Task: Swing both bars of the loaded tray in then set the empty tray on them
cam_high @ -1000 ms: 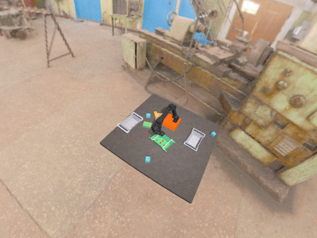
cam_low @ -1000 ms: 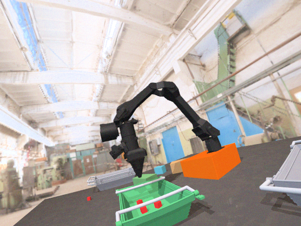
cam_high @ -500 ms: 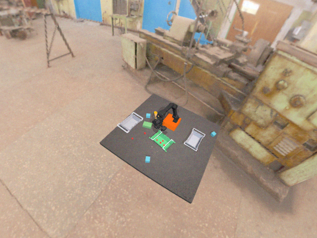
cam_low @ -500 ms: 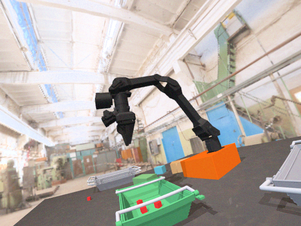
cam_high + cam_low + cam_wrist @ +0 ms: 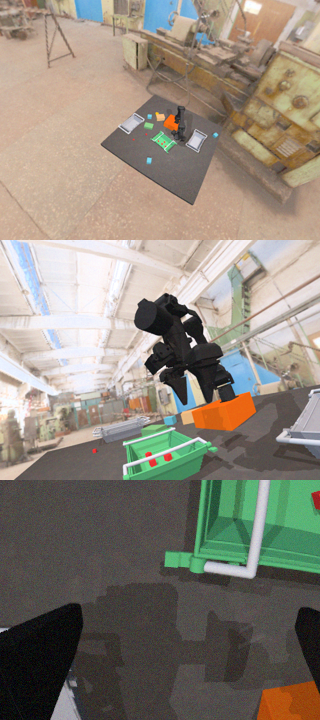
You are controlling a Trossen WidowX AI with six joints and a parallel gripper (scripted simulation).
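My gripper tip is now 23 cm past the grey tray, 21 cm to the right of it and 11 cm above it. Round my gripper tip: tan block (28 cm behind, 42 cm to the right, 12 cm below); green block (4 cm behind, 46 cm to the right, 13 cm below).
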